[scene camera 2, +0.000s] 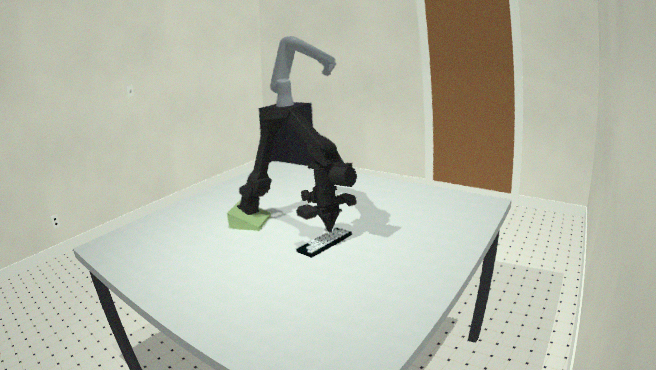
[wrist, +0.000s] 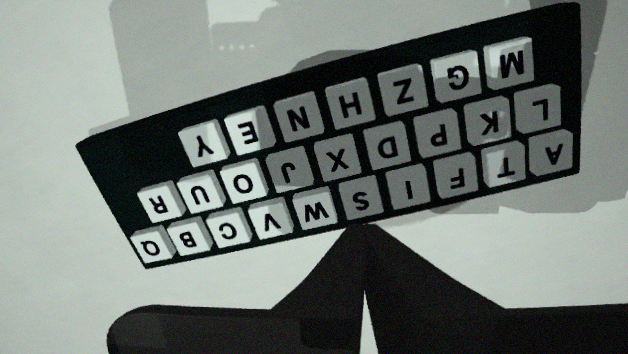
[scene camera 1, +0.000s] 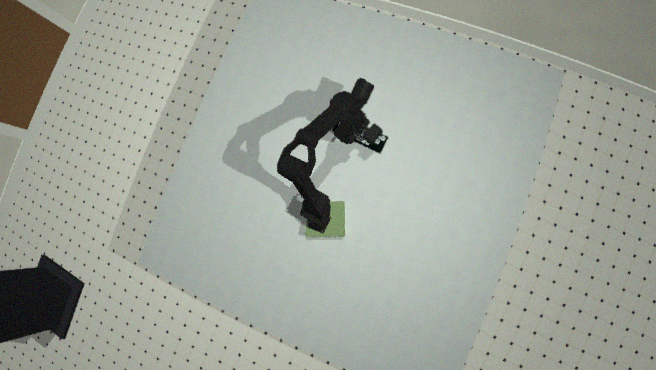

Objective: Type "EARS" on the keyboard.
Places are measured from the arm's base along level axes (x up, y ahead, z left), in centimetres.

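Where they show: gripper, fingertip midpoint: (scene camera 2: 329, 231) (wrist: 361, 237) (scene camera 1: 359, 126); arm's base at its link origin: (scene camera 2: 247, 209) (scene camera 1: 319, 222).
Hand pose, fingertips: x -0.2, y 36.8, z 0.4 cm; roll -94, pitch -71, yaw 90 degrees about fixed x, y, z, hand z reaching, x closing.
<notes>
Things, the pixels of their centre, and the offset from my fingertips. "pt": a spot on its surface instead. Level surfaces: height alone.
- black keyboard at a spot on its surface: (wrist: 135, 160) (scene camera 2: 304, 247) pt dx -3.2, dy -4.2, dz -7.9 cm
- E key at the middle of its body: (wrist: 250, 130) dx -2.9, dy -3.7, dz -2.8 cm
- R key at the middle of its body: (wrist: 162, 202) dx -2.9, dy -2.2, dz -7.6 cm
- S key at the middle of its body: (wrist: 361, 197) dx -2.9, dy +0.2, dz +0.2 cm
- pale table at its surface level: dx -4.3 cm
The black keyboard (scene camera 2: 304, 250) (wrist: 135, 160) with light keys lies on the table and is seen upside down in the wrist view; part of it shows in scene camera 1 (scene camera 1: 382, 144). In the wrist view the E key (wrist: 246, 132) is in the row with Y and N, the A key (wrist: 554, 154) is at the right end of the lower row, the R key (wrist: 159, 204) is at the left of the middle row, and the S key (wrist: 361, 200) is in the lower row. My gripper (wrist: 361, 237) (scene camera 2: 330, 230) is shut and empty. Its tips appear just below the S key, above the keyboard's edge.
A green block (scene camera 1: 338, 220) (scene camera 2: 246, 220) is at the arm's base on the pale table (scene camera 1: 425, 240) (scene camera 2: 225, 280). A black pedestal (scene camera 1: 35, 300) (scene camera 2: 290, 145) stands beyond the table edge, with a grey arm (scene camera 2: 283, 65) on it.
</notes>
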